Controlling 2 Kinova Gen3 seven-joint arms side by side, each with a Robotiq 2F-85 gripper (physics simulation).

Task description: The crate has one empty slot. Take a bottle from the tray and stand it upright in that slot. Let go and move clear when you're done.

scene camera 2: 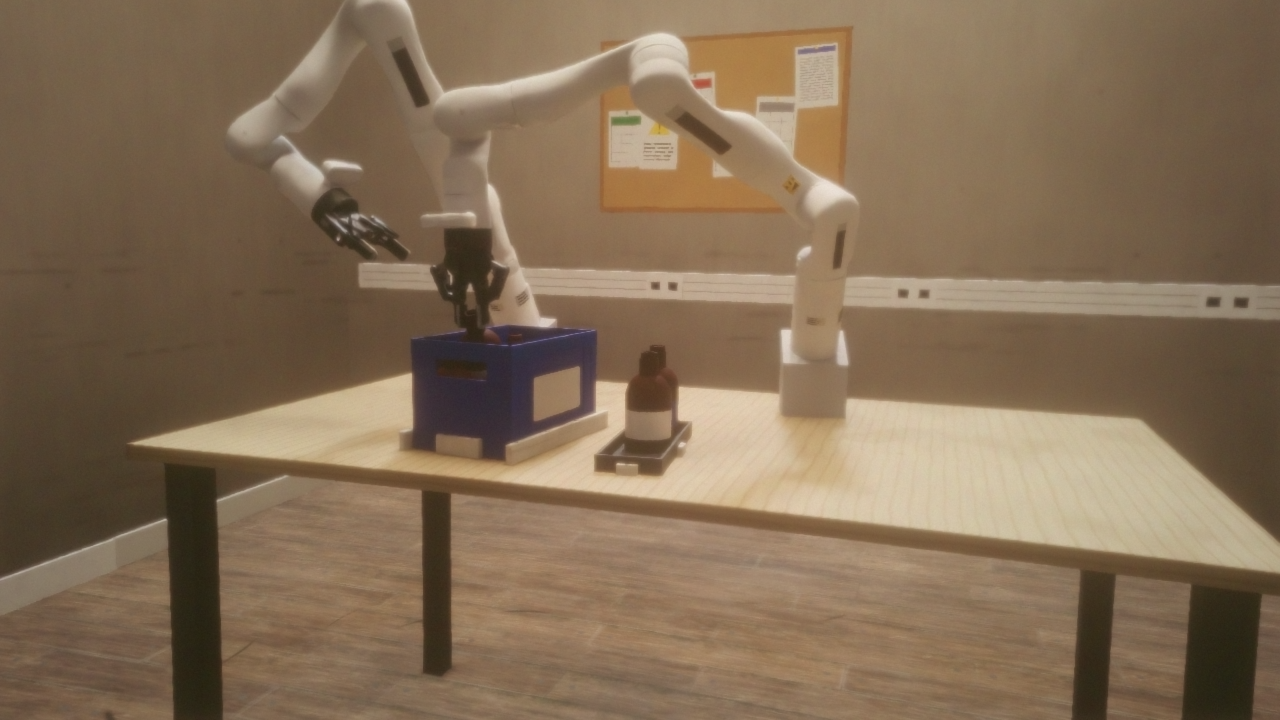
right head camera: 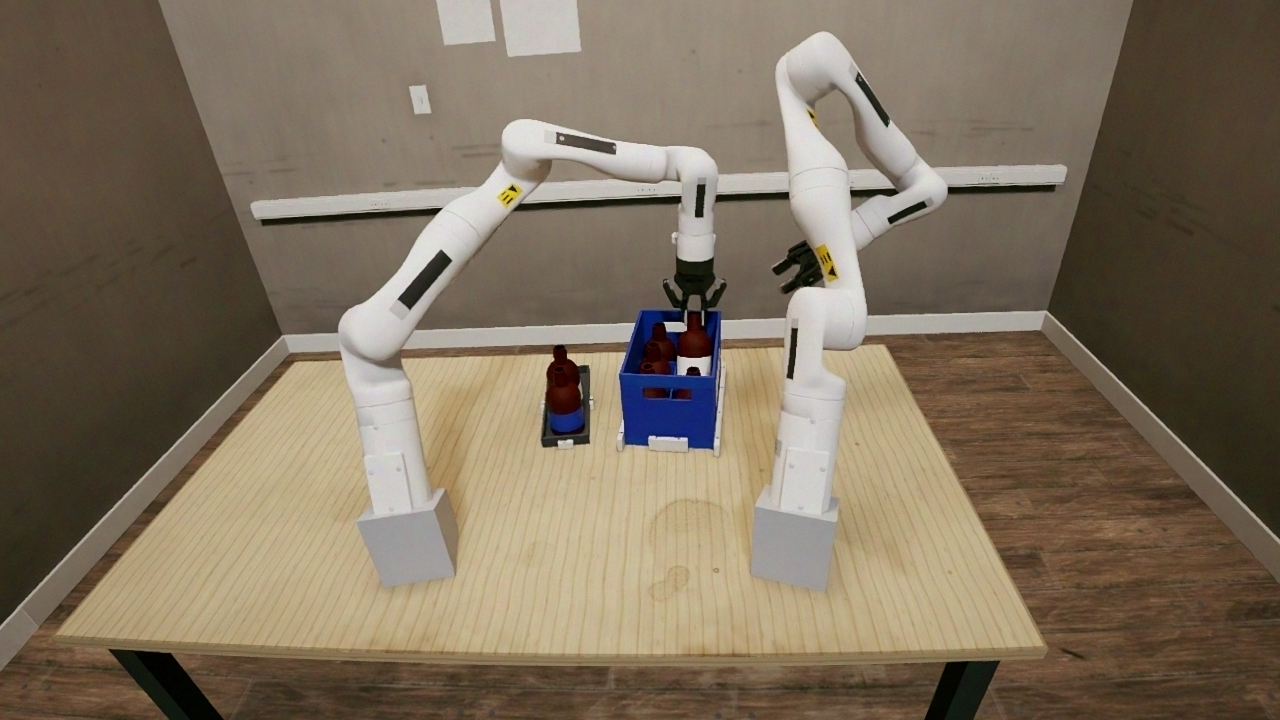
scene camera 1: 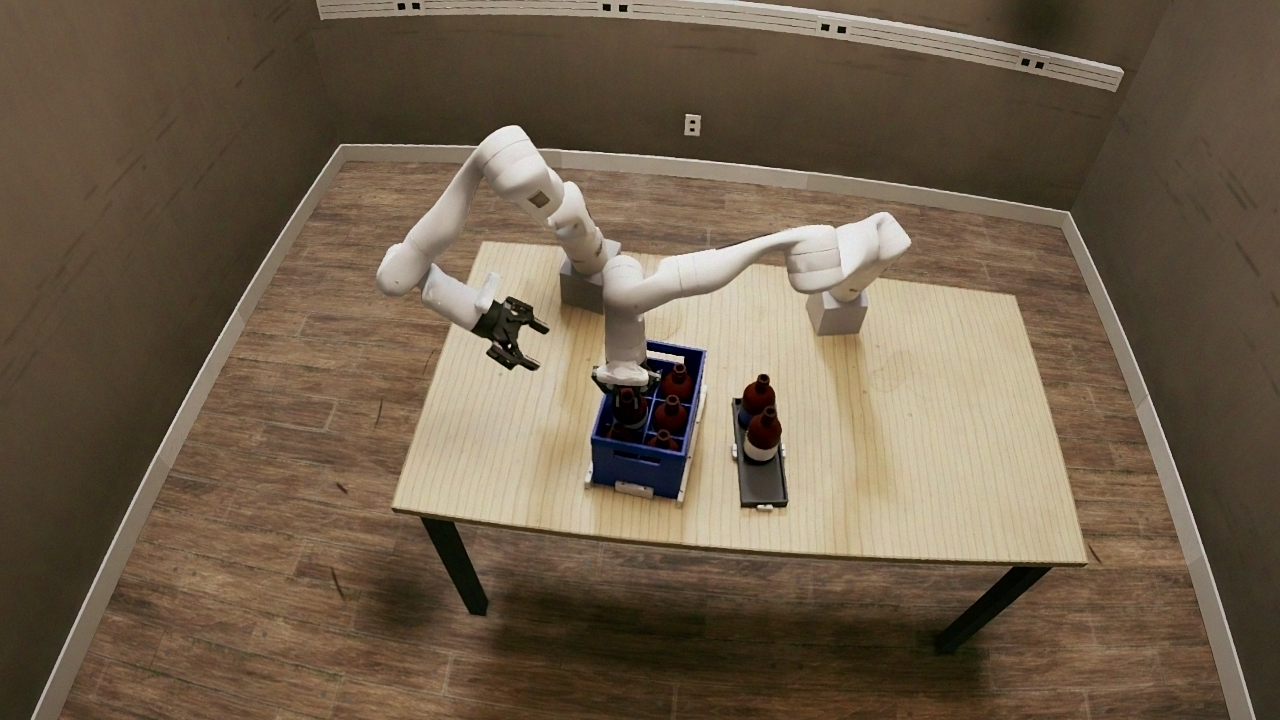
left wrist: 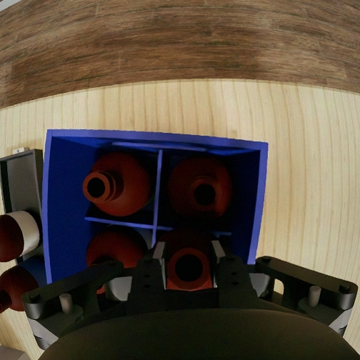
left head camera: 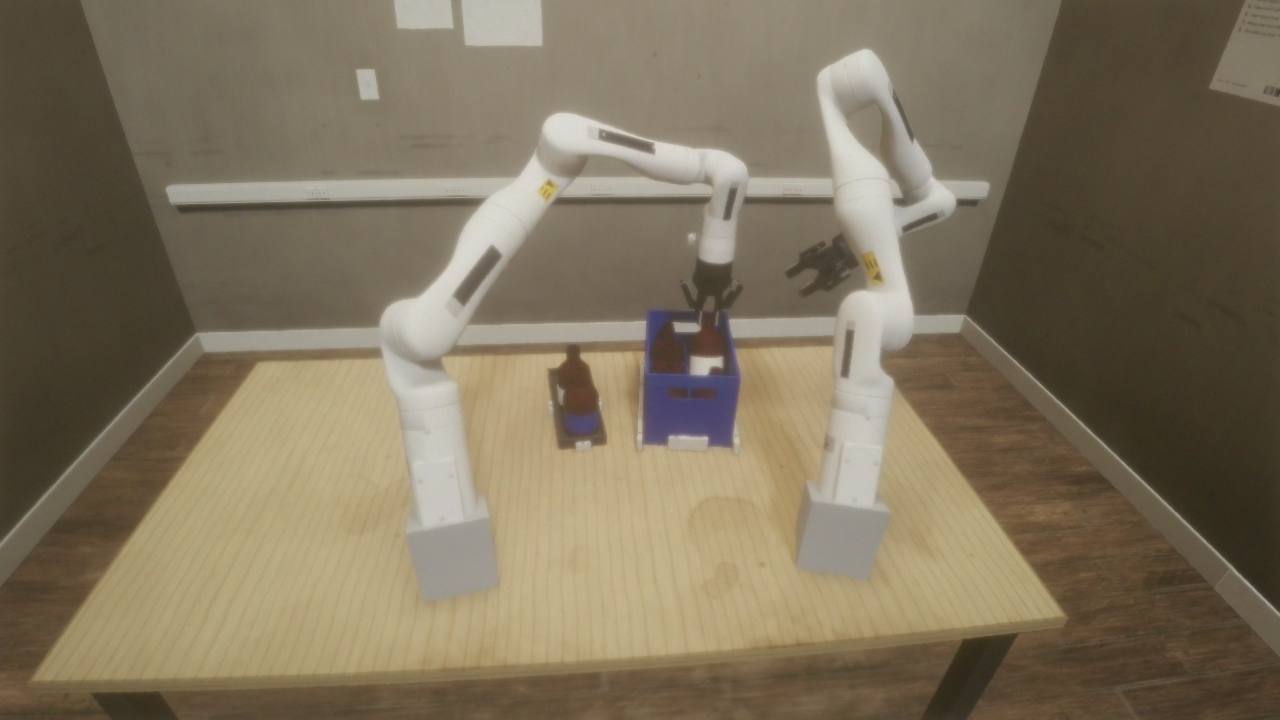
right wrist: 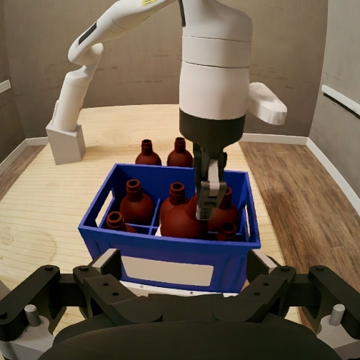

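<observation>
My left gripper is shut on the neck of a brown, white-labelled bottle. The bottle is partly inside the blue crate, in the middle slot of the row nearer my right arm, and leans slightly in the right wrist view. Its base is hidden. Several other bottles stand in the crate. The dark tray holds two upright bottles. My right gripper is open and empty, beside and above the crate.
White guide strips border the crate's base. The tray's blue-labelled bottle and white-labelled bottle stand close together. Both arms are mounted on grey blocks on the wooden table.
</observation>
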